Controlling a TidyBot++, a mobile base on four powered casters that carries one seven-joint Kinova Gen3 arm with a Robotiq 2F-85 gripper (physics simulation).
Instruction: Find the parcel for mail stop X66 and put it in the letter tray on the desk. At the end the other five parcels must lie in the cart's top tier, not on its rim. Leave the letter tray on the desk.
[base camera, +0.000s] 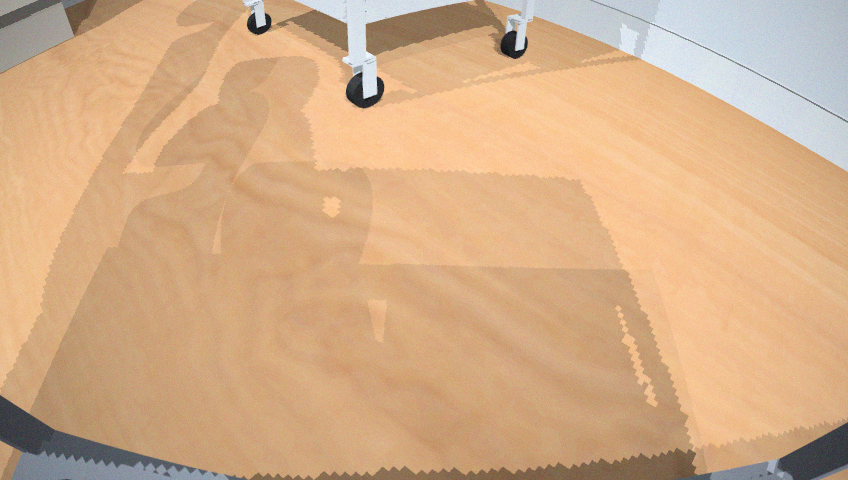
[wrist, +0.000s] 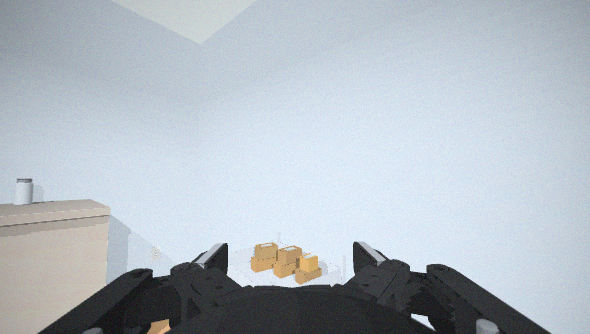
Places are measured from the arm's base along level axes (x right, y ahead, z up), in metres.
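Pixels of known places: gripper, fingertip midpoint: (wrist: 291, 256).
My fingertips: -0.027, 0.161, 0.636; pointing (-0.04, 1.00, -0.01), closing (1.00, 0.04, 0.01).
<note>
Behind a point stands the place of what it marks, as x, y, z.
My gripper (wrist: 291, 256) @(-0.027, 0.161, 0.636) is open, with its fingers wide apart and no object between them. Brown parcels sit in the white cart's top tier in the wrist view, beyond the fingers. They look stacked in pairs: a left upper parcel (wrist: 266, 250) @(-0.162, 0.998, 0.355), a middle upper parcel (wrist: 290, 256) @(-0.052, 0.948, 0.348) and a smaller, brighter right upper parcel (wrist: 309, 263) @(0.025, 0.870, 0.351) lie on other parcels. White labels show on the upper ones, too small to read. The cart (base camera: 357, 29) @(-0.093, 0.654, -0.267) (wrist: 344, 267) @(0.161, 0.869, 0.338) shows its legs and black wheels ahead in the base view. The desk's letter tray does not show in either view.
A beige cabinet-like piece (wrist: 55, 270) @(-1.160, 1.030, 0.236) stands at the left in the wrist view, with a white jar (wrist: 23, 192) @(-1.553, 1.198, 0.584) on top. A beige furniture corner (base camera: 35, 35) @(-1.157, 1.129, -0.342) shows at the base view's upper left. A pale wall (base camera: 743, 59) @(0.598, 0.841, -0.300) runs along the right, beside the cart.
</note>
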